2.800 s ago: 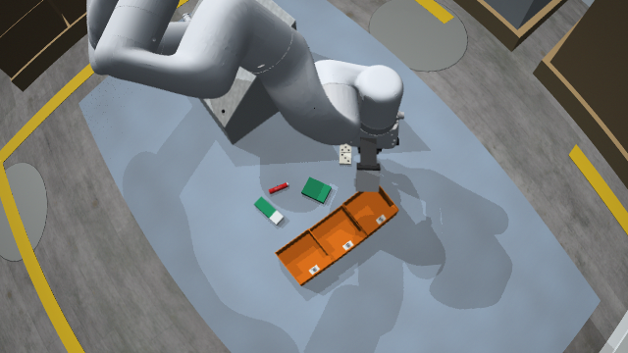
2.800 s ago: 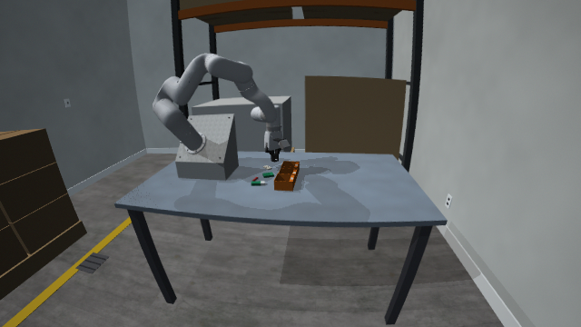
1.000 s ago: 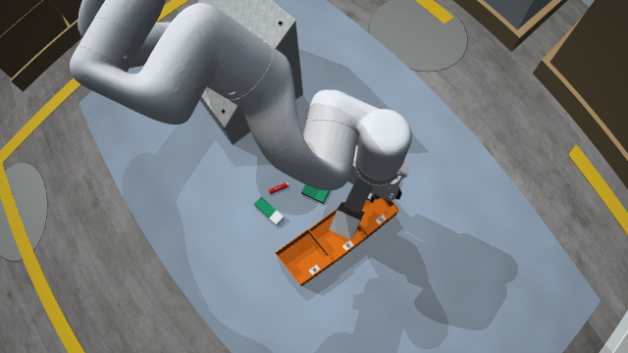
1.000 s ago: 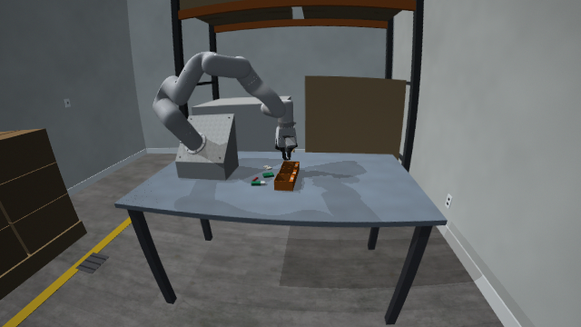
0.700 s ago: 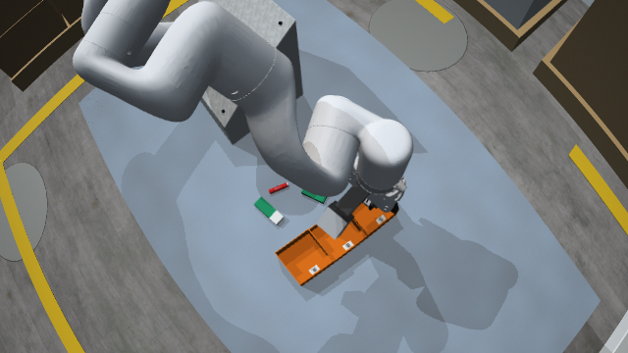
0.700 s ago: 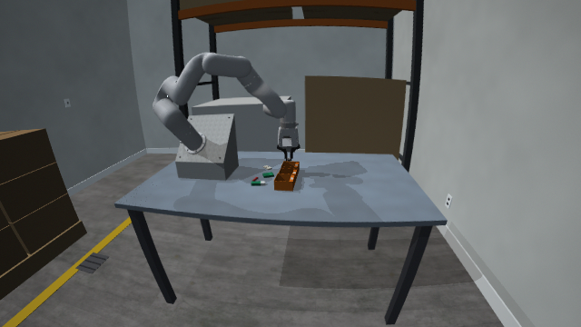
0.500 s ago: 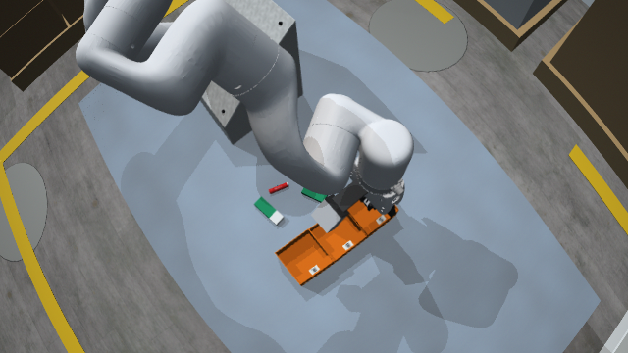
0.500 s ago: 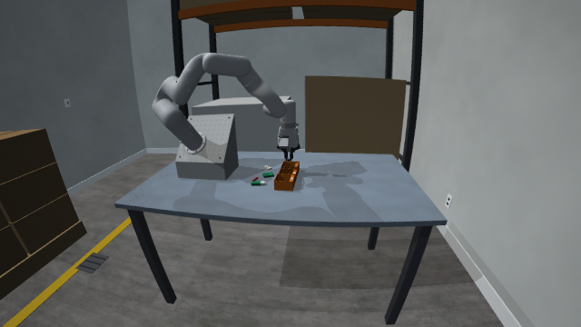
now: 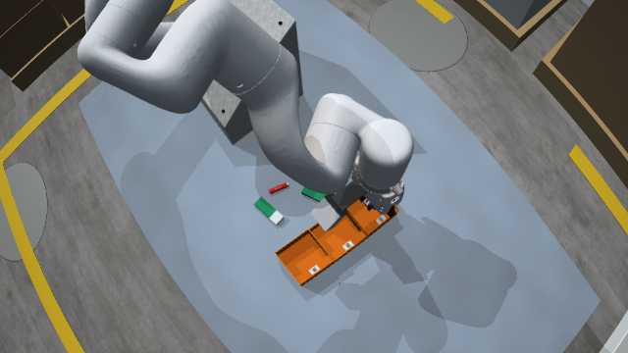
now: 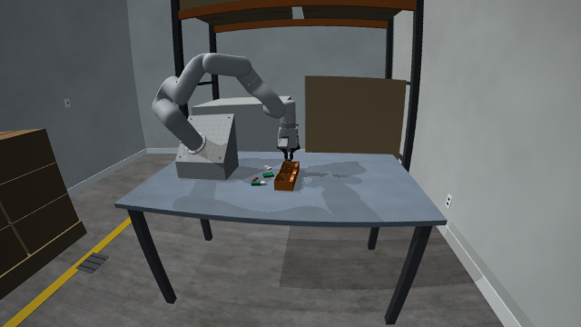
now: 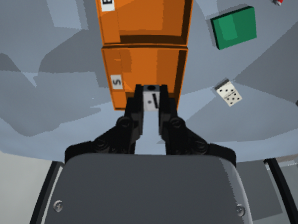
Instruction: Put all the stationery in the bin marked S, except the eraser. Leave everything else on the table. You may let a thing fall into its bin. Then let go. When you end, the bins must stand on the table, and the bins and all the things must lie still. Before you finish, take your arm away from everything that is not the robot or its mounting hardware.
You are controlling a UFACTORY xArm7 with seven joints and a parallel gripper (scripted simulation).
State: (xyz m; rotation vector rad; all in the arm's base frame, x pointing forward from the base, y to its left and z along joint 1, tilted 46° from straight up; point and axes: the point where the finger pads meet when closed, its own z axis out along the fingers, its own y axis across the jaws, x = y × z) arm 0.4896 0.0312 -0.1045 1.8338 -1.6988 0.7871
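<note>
My hand is 100 mm past the green block, 80 mm above it and 60 mm to the left of it. Round my hand: dotted domino 130 mm behind, 80 mm below, 30 mm to the left; orange bin 80 mm to the right, 60 mm below, 10 mm ahead; grey sharpener 10 mm below.
</note>
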